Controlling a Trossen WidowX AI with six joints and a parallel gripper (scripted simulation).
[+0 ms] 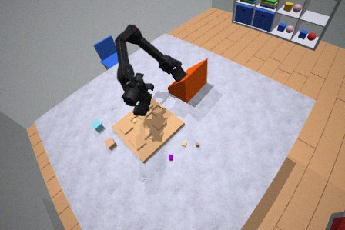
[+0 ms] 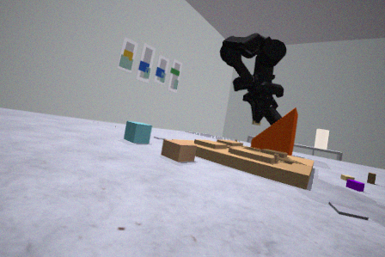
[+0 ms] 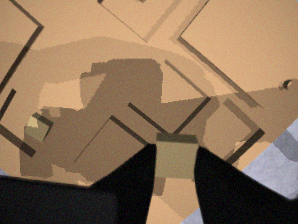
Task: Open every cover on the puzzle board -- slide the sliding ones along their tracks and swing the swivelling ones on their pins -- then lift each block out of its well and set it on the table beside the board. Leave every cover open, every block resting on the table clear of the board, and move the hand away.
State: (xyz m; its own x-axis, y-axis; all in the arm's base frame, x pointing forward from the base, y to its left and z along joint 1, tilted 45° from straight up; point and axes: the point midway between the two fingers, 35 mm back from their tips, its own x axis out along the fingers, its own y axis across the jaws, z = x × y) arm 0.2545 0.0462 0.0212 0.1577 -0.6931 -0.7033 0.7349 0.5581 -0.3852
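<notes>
The small brown block lies 29 cm to the left of my gripper tip, 9 cm below it and 7 cm behind it. Also, from my gripper tip: cyan block: 27 cm ahead, 17 cm to the right, 8 cm below; tan puzzle board: 8 cm below, 6 cm ahead, 1 cm to the left; purple block: 25 cm to the left, 10 cm below, 6 cm ahead.
</notes>
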